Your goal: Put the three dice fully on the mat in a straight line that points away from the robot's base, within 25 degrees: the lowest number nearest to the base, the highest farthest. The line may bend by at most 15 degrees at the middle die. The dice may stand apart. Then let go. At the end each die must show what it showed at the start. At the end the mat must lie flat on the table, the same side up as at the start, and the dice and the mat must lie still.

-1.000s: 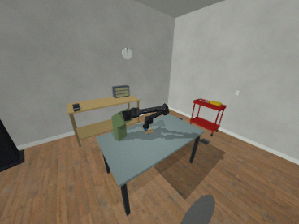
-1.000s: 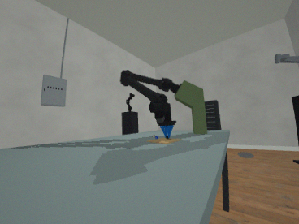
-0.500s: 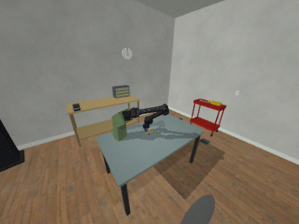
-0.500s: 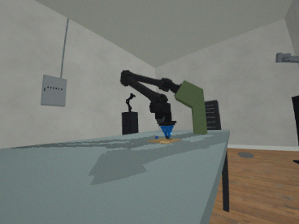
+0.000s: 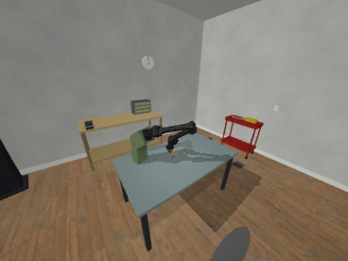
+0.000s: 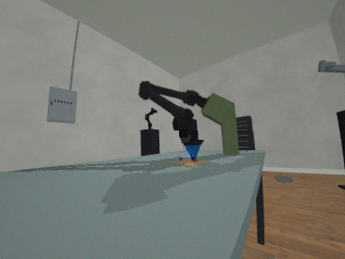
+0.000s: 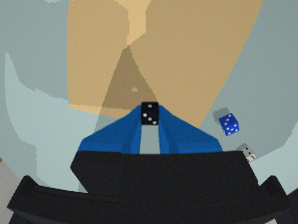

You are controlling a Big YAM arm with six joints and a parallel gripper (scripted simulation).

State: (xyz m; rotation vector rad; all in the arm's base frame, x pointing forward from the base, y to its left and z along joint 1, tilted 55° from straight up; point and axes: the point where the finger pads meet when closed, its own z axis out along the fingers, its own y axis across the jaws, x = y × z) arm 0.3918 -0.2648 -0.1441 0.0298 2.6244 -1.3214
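The black die lies right at my hand. The rest, counted from my hand: blue die (8 cm to the right, 3 cm behind, 1 cm below); then white die (13 cm to the right, 9 cm behind, 1 cm below); then tan mat (5 cm ahead, 2 cm below, 1 cm to the right).
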